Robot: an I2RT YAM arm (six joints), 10 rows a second.
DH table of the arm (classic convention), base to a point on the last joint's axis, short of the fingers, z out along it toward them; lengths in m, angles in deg. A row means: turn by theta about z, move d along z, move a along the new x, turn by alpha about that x. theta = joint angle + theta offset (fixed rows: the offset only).
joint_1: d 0.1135  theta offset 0  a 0.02  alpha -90
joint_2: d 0  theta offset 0  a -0.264  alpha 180
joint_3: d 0  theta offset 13.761  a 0.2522  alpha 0
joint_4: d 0  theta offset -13.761  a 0.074  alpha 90
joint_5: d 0  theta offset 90  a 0  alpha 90
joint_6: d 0.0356  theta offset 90  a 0  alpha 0
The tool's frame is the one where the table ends.
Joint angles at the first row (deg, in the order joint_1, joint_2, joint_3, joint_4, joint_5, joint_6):
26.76 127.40 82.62 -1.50 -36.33 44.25
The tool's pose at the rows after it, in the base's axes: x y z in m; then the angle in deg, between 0 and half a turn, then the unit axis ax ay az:
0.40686, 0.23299, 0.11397, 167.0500, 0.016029, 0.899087, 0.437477
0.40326, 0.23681, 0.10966, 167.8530, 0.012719, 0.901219, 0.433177
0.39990, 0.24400, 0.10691, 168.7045, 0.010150, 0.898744, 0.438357
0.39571, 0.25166, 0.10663, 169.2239, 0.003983, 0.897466, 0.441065
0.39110, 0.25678, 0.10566, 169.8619, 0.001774, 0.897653, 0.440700
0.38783, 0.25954, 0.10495, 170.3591, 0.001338, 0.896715, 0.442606
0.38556, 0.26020, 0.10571, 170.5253, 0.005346, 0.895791, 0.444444
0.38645, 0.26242, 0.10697, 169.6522, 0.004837, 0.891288, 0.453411
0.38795, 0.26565, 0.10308, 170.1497, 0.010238, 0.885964, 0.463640
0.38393, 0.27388, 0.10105, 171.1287, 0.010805, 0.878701, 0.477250
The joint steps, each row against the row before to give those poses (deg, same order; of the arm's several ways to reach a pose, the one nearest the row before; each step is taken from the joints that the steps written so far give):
0.48 0.87 0.61 -1.04 0.26 -0.57
0.62 0.36 -0.21 -0.34 0.17 -0.20
0.95 0.46 -0.04 0.83 -0.47 0.93
1.06 0.11 0.02 0.34 -0.11 0.42
0.83 -0.08 -0.34 0.10 0.09 0.45
0.49 -0.13 -0.47 0.42 -0.17 0.53
0.21 -0.41 -0.63 0.57 0.05 0.84
0.17 0.06 -0.17 2.04 -0.08 0.83
0.20 0.99 0.26 1.91 -0.79 1.70
1.05 0.48 -0.34 2.45 -0.95 2.23

